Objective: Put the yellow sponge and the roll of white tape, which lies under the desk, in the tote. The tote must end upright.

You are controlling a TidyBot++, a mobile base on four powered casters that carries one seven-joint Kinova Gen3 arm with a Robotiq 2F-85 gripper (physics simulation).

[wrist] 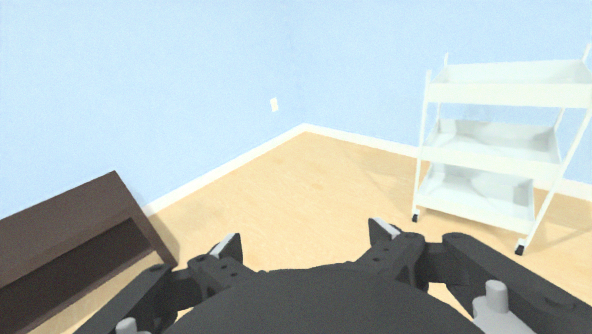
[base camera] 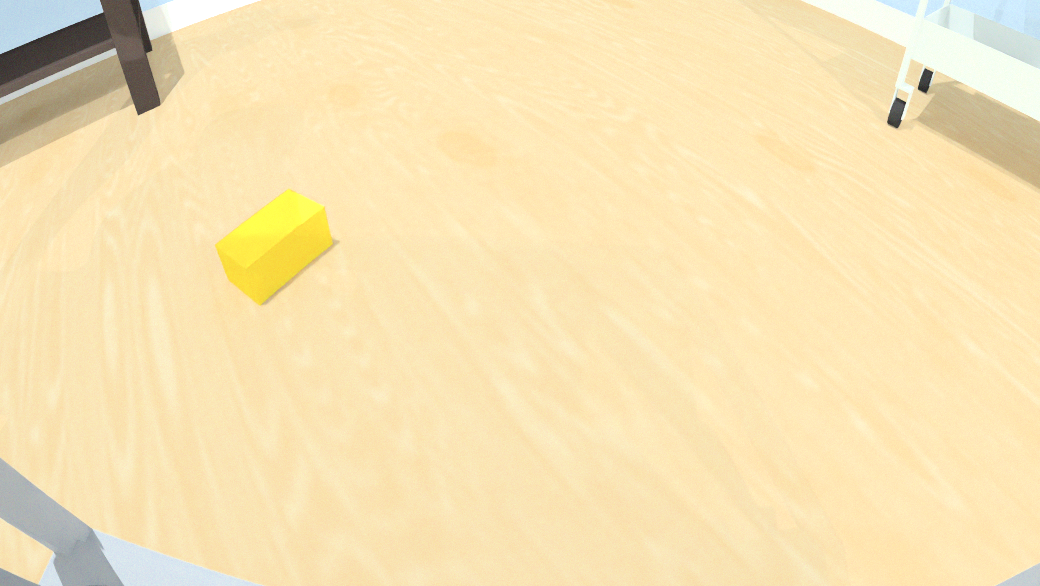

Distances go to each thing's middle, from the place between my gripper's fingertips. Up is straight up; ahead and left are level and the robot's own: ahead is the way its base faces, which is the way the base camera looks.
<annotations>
Right now my hand is 360 mm short of the yellow sponge point(base camera: 262, 254), 270 mm to the right of it and 860 mm above it.
</annotations>
